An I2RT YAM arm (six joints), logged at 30 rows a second.
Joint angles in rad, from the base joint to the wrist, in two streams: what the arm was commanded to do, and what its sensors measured. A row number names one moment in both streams.
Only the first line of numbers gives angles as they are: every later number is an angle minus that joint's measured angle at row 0.
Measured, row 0:
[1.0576, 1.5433, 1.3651, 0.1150, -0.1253, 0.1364]
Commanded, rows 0 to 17:
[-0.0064, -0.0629, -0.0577, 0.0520, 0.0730, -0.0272]
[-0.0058, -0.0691, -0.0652, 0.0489, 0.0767, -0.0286]
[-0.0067, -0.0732, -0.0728, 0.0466, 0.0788, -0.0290]
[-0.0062, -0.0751, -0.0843, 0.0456, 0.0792, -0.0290]
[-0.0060, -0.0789, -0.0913, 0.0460, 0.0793, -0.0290]
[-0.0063, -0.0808, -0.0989, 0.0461, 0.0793, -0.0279]
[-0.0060, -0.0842, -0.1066, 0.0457, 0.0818, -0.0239]
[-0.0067, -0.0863, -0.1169, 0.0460, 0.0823, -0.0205]
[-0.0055, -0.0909, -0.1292, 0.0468, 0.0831, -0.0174]
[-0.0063, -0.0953, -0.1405, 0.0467, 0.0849, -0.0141]
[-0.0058, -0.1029, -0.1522, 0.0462, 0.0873, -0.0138]
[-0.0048, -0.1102, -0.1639, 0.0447, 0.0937, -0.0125]
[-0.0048, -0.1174, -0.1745, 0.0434, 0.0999, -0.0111]
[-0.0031, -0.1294, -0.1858, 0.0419, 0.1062, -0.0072]
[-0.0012, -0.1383, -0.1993, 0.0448, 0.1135, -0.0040]
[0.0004, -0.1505, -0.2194, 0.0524, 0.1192, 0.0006]
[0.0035, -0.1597, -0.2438, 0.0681, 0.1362, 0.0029]
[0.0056, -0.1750, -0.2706, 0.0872, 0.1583, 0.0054]
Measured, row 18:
[0.0004, -0.1034, -0.2026, 0.0317, 0.0912, -0.0096]
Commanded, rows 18 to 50:
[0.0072, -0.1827, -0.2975, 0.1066, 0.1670, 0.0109]
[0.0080, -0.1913, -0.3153, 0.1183, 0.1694, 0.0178]
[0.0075, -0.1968, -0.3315, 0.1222, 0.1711, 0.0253]
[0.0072, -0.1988, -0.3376, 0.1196, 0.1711, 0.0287]
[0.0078, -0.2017, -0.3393, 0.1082, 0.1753, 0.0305]
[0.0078, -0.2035, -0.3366, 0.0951, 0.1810, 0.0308]
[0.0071, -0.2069, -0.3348, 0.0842, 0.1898, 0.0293]
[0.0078, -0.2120, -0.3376, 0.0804, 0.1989, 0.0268]
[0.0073, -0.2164, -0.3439, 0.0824, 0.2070, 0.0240]
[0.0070, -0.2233, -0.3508, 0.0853, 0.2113, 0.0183]
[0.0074, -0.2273, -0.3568, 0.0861, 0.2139, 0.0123]
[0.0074, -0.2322, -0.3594, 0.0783, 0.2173, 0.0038]
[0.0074, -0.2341, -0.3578, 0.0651, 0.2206, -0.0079]
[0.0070, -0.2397, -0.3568, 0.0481, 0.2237, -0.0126]
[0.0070, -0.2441, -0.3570, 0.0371, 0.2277, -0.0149]
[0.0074, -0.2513, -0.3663, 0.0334, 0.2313, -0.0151]
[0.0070, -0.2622, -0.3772, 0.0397, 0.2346, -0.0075]
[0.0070, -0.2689, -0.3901, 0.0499, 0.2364, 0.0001]
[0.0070, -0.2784, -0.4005, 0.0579, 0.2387, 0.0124]
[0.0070, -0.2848, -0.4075, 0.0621, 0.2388, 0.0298]
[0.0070, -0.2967, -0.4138, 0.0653, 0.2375, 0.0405]
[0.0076, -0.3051, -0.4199, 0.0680, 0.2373, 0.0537]
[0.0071, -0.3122, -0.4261, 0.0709, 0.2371, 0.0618]
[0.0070, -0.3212, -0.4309, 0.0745, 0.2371, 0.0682]
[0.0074, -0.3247, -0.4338, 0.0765, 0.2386, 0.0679]
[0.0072, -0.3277, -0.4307, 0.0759, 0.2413, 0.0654]
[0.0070, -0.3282, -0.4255, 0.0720, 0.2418, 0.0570]
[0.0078, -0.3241, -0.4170, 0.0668, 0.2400, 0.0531]
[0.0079, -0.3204, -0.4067, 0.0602, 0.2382, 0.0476]
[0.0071, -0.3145, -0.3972, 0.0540, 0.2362, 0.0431]
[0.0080, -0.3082, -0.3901, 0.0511, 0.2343, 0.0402]
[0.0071, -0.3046, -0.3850, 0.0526, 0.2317, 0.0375]
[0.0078, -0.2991, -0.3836, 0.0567, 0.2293, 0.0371]
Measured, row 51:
[0.0027, -0.3026, -0.4196, 0.0576, 0.2235, 0.0427]
